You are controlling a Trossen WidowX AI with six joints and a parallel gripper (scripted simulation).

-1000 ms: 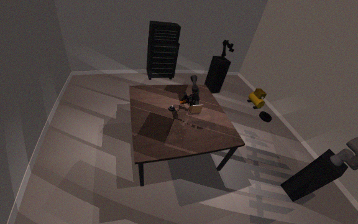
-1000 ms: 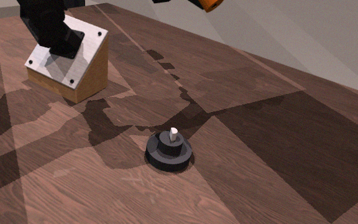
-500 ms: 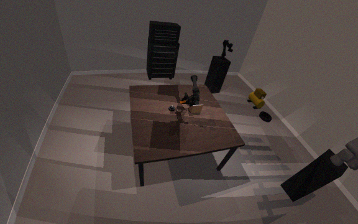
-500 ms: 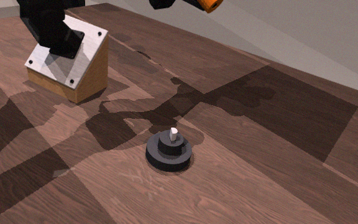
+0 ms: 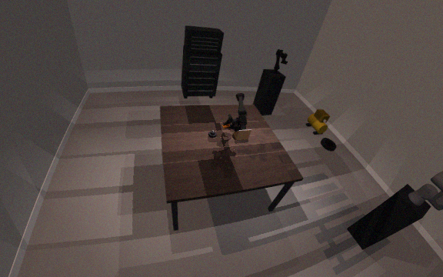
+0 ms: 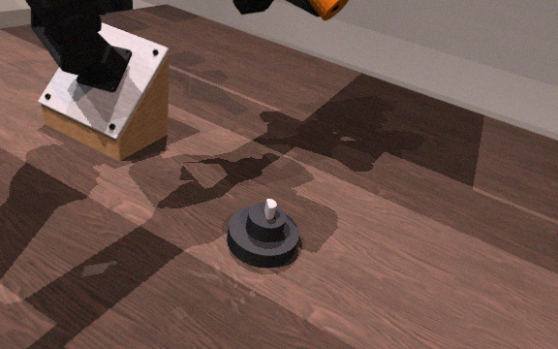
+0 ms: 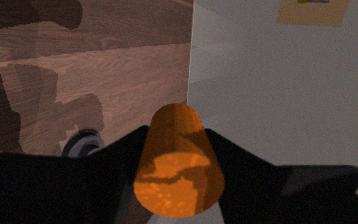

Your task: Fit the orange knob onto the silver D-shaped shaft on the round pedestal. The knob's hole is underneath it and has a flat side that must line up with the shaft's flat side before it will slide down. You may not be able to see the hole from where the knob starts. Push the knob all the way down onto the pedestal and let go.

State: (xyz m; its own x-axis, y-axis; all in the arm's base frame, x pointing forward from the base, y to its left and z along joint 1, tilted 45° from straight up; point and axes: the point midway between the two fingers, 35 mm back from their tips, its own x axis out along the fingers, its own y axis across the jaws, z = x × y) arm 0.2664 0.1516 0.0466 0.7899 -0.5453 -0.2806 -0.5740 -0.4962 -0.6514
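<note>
Right now the orange knob is 30 mm behind my gripper tip, 20 mm above it and 10 mm to the left of it. Round my gripper tip: round dark pedestal: 220 mm below, 170 mm to the right, 20 mm ahead.
</note>
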